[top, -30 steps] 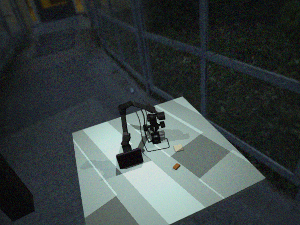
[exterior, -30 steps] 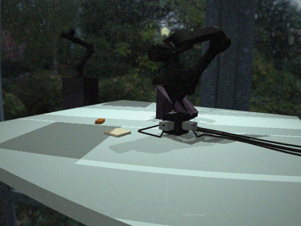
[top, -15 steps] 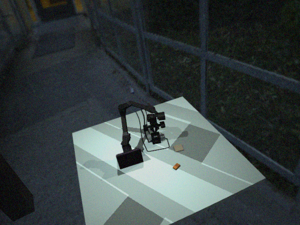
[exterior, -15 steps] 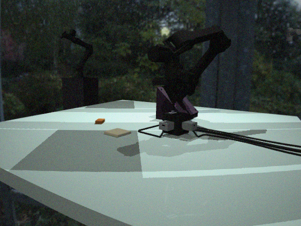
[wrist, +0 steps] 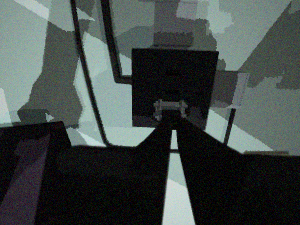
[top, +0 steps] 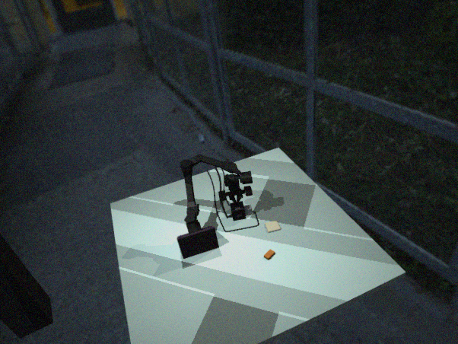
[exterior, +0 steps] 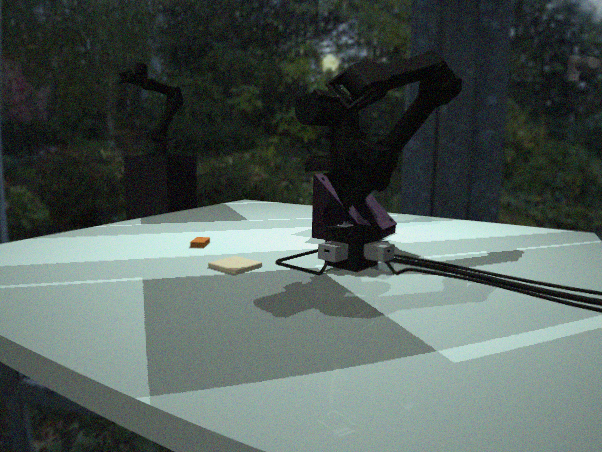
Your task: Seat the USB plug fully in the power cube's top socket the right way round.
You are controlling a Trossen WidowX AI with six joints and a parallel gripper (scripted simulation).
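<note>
Now: gripper tip 2 cm above the USB plug. Also, from my gripper tip: small orange block: 35 cm to the right, 11 cm below, 1 cm behind; then beige pad: 19 cm to the right, 12 cm ahead, 11 cm below; then USB socket: 4 cm below.
</note>
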